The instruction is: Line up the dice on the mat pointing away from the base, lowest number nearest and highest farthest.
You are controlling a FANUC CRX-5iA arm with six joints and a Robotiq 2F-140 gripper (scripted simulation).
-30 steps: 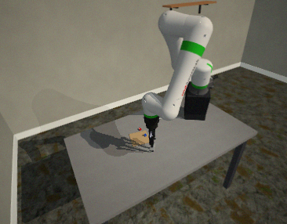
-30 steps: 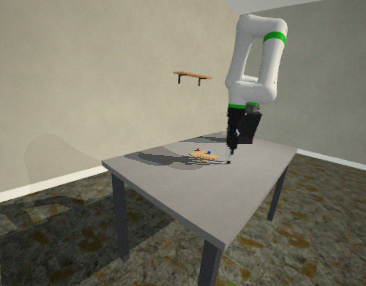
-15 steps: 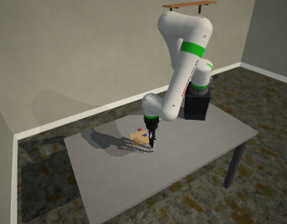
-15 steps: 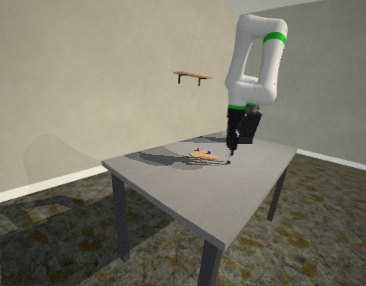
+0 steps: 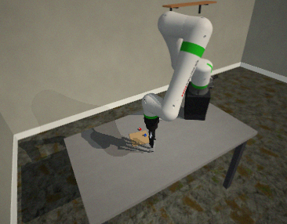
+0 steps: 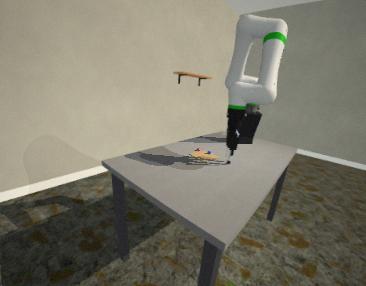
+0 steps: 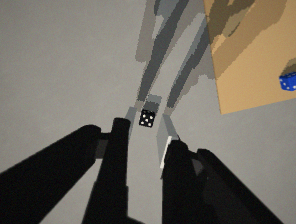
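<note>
My gripper is now 5 cm above the black die. The rest, counted from my hand: blue die 16 cm to the right, 4 cm below, 2 cm behind; then red die 25 cm to the right, 5 cm below, 1 cm behind; then tan mat 16 cm to the right, 5 cm below, 3 cm ahead.
</note>
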